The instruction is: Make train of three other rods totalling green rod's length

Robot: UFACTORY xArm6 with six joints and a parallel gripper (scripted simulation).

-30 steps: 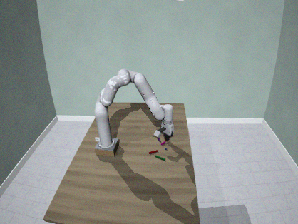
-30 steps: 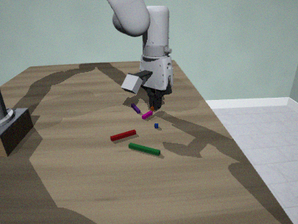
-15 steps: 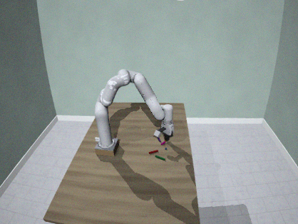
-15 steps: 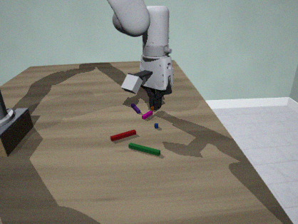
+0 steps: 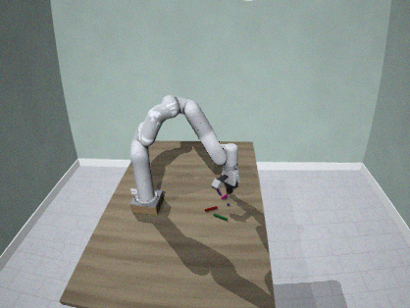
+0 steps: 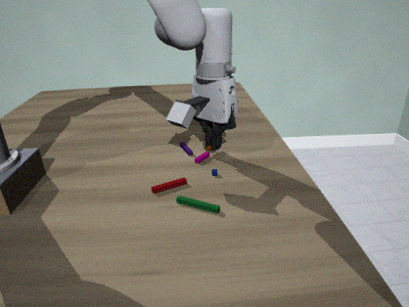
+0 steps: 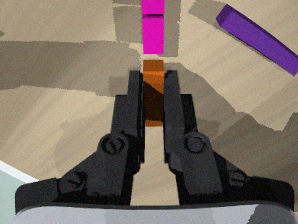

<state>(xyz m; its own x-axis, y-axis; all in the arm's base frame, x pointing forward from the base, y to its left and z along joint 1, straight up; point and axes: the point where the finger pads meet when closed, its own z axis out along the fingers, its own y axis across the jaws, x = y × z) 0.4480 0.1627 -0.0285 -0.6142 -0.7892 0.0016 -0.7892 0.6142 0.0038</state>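
Right now my hand is 7 cm past the purple rod, 1 cm to the right of it and 3 cm above it. The rest, counted from my hand: orange rod 2 cm below; then red rod 9 cm behind, 15 cm to the right, 3 cm below; then blue rod 10 cm to the right, 3 cm below.
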